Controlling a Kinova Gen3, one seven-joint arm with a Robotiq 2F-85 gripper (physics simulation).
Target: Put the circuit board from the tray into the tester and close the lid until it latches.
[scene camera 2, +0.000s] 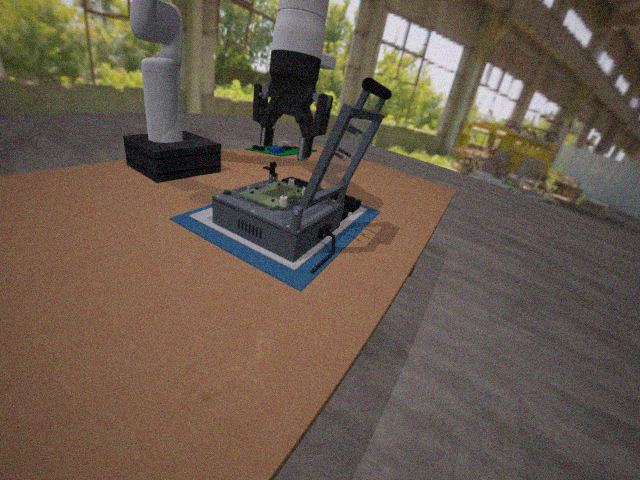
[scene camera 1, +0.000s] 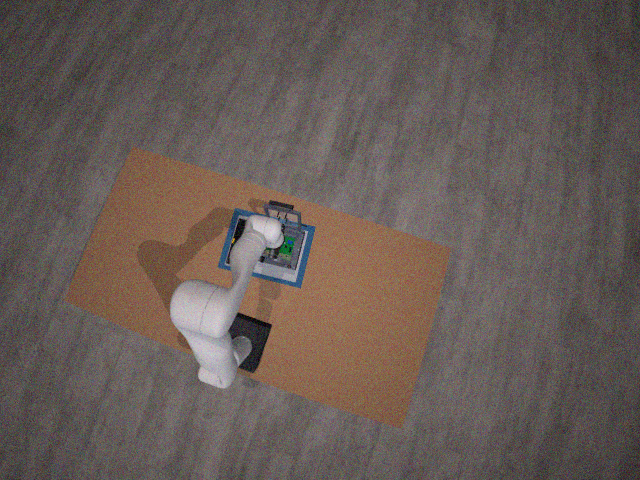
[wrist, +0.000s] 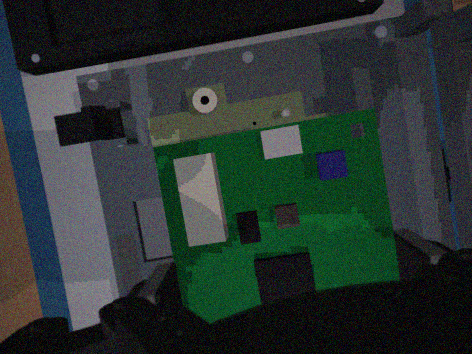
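Where they show: gripper, fingertip midpoint: (scene camera 2: pixel 283 154) (wrist: pixel 284 273); arm's base at its link origin: (scene camera 2: pixel 165 138) (scene camera 1: pixel 241 346).
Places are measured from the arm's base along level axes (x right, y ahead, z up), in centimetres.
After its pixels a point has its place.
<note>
My gripper (scene camera 2: pixel 285 146) {x -0.8, y 46.4, z 5.9 cm} (wrist: pixel 284 273) {x -0.8, y 46.4, z 5.9 cm} is shut on the green circuit board (scene camera 1: pixel 287 245) {x 2.5, y 47.0, z 7.0 cm} (scene camera 2: pixel 279 150) {x 3.2, y 49.3, z 7.5 cm} (wrist: pixel 325 200) {x -3.6, y 47.7, z 7.0 cm} by two opposite edges. The board is level and hangs above the grey tester (scene camera 2: pixel 253 217) {x 6.7, y 48.5, z -3.2 cm} (wrist: pixel 125 175) {x -3.8, y 38.6, z -2.5 cm}, with a visible gap in scene camera 2. In the wrist view it covers most of the pale green bed (scene camera 2: pixel 271 194) {x 0.0, y 45.3, z -1.6 cm} (wrist: pixel 235 122) {x -6.5, y 44.6, z -1.6 cm}, whose far strip and a white round post (wrist: pixel 204 100) {x -7.5, y 43.2, z -0.3 cm} show beyond the board's edge. The tester's lid (scene camera 1: pixel 298 219) {x 3.2, y 58.0, z 11.5 cm} (scene camera 2: pixel 324 155) {x 4.0, y 58.1, z 9.0 cm} stands open, tilted up, its black handle (scene camera 2: pixel 376 88) {x -0.6, y 60.8, z 18.1 cm} at the top. The arm partly hides the tester from above.
The tester stands on a blue and white mat (scene camera 1: pixel 308 253) {x 10.6, y 48.4, z -8.3 cm} (scene camera 2: pixel 248 253) {x 8.9, y 50.3, z -8.3 cm}. A flat black tray-like piece (scene camera 1: pixel 239 230) {x -24.0, y 45.9, z -6.7 cm} (wrist: pixel 200 30) {x -12.2, y 42.5, z -5.7 cm} lies beside it. A small black upright part (scene camera 2: pixel 272 169) {x -6.2, y 38.6, z 0.6 cm} (wrist: pixel 90 127) {x -6.2, y 38.4, z 2.1 cm} rises at the tester's edge. A black cable (scene camera 2: pixel 332 248) {x -2.5, y 58.9, z -7.3 cm} leaves its side.
</note>
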